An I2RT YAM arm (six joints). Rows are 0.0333 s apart.
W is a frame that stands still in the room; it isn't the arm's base.
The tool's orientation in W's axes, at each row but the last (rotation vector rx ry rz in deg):
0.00, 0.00, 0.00
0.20, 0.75, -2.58
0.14, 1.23, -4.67
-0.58, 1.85, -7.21
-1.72, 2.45, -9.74
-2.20, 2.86, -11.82
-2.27, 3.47, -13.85
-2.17, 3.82, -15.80
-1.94, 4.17, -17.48
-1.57, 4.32, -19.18
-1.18, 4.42, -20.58
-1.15, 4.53, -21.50
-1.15, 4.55, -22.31
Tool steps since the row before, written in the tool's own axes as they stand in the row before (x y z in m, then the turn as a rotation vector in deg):
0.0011, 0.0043, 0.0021, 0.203, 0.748, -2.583
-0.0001, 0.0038, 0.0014, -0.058, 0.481, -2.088
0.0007, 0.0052, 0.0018, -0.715, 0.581, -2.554
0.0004, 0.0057, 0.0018, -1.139, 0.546, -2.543
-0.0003, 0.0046, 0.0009, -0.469, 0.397, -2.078
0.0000, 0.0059, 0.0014, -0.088, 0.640, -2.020
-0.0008, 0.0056, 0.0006, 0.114, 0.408, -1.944
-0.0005, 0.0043, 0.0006, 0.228, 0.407, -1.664
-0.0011, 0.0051, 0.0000, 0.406, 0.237, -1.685
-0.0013, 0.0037, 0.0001, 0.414, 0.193, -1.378
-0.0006, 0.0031, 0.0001, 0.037, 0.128, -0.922
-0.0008, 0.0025, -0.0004, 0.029, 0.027, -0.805
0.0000, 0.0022, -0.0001, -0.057, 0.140, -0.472
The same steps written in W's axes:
0.0011, 0.0043, 0.0021, 0.203, 0.748, -2.583
0.0001, 0.0038, 0.0014, -0.063, 0.491, -2.086
0.0012, 0.0051, 0.0018, -0.720, 0.646, -2.537
0.0012, 0.0056, 0.0017, -1.144, 0.664, -2.512
0.0005, 0.0046, 0.0008, -0.489, 0.416, -2.070
0.0013, 0.0058, 0.0011, -0.064, 0.577, -2.040
0.0006, 0.0056, 0.0004, 0.082, 0.306, -1.964
0.0007, 0.0043, 0.0004, 0.211, 0.282, -1.692
0.0005, 0.0052, -0.0002, 0.328, 0.066, -1.717
0.0000, 0.0039, 0.0000, 0.345, 0.026, -1.410
0.0005, 0.0031, 0.0000, 0.006, 0.101, -0.926
0.0001, 0.0026, -0.0004, -0.028, 0.011, -0.805
0.0008, 0.0020, -0.0002, -0.038, 0.149, -0.471

